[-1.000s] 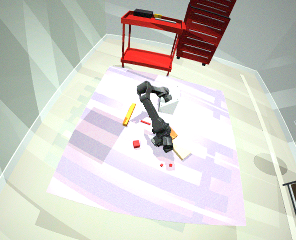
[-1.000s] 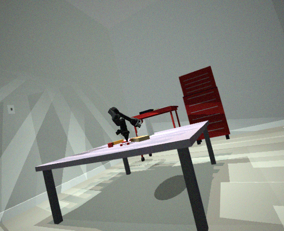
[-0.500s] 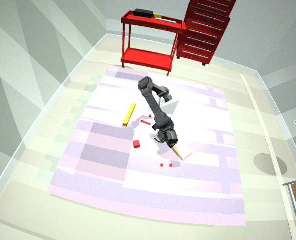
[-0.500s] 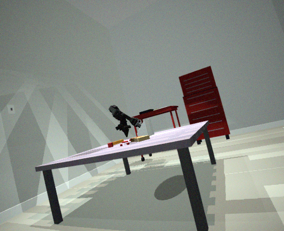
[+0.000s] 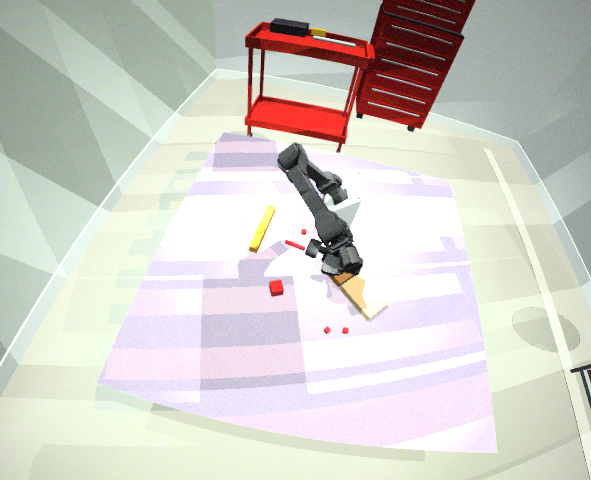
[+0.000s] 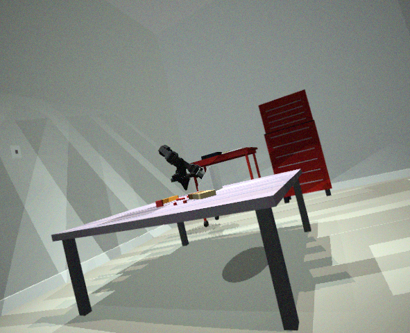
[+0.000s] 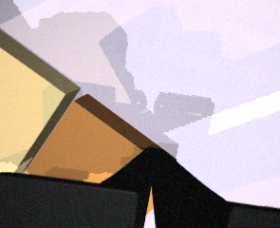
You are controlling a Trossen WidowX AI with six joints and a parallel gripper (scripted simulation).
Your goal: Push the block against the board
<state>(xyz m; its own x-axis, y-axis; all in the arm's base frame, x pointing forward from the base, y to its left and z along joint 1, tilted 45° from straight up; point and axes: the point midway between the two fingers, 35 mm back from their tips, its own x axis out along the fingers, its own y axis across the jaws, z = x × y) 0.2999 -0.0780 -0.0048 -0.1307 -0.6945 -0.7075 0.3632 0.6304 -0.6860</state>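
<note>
The orange square block lies 6 cm to the left of my gripper tip, 5 cm below it and 3 cm behind it. The rest, counted from my gripper tip: cream board 14 cm to the left, 7 cm ahead, 5 cm below; then red cube 18 cm to the right, 7 cm ahead, 4 cm below; then thin red stick 13 cm behind, 11 cm to the right, 6 cm below.
</note>
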